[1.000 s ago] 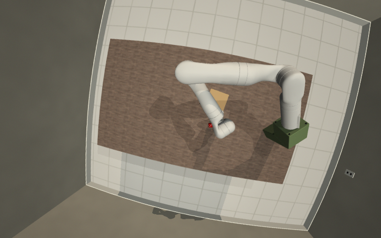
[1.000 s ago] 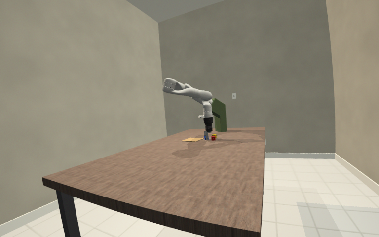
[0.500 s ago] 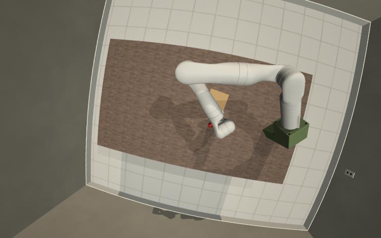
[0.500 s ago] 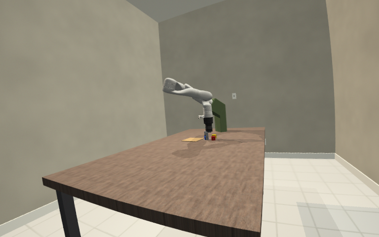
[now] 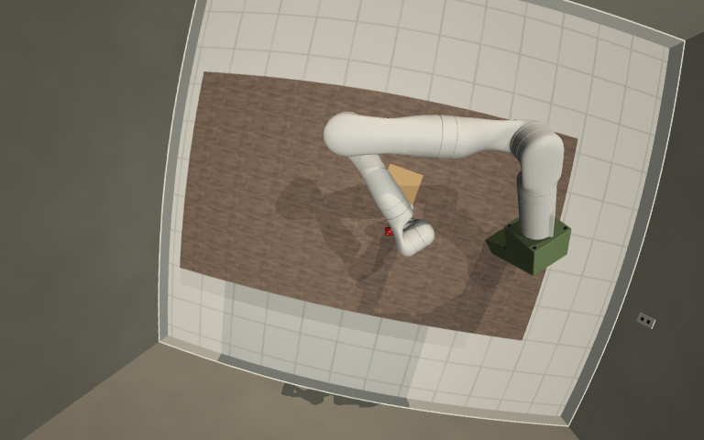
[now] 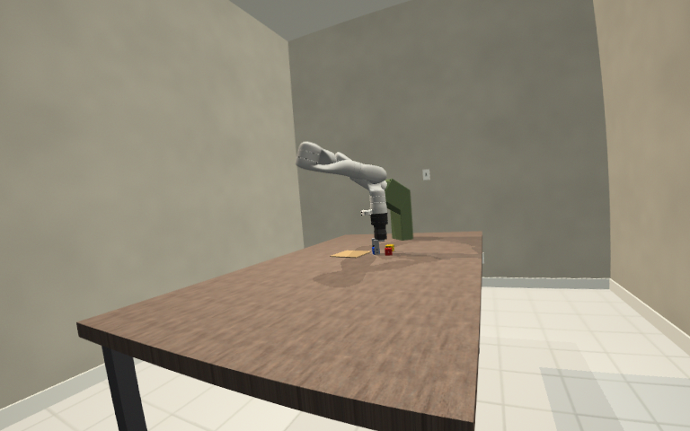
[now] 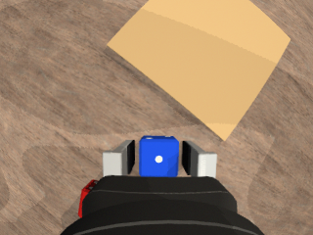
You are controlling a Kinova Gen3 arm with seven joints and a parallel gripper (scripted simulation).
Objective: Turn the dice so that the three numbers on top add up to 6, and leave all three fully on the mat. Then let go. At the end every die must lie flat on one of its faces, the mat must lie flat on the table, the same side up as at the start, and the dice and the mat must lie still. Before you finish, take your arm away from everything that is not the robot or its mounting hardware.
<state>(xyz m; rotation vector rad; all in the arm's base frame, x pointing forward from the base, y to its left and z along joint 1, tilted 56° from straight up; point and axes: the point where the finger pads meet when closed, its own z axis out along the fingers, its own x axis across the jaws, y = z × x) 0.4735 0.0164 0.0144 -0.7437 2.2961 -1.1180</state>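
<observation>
My gripper is now right at the blue die. The rest, counted from my hand: yellow die (5 cm behind, 6 cm to the left); then tan mat (1 cm behind, 12 cm to the right, 2 cm below); then red die (3 cm ahead, 6 cm to the left).
</observation>
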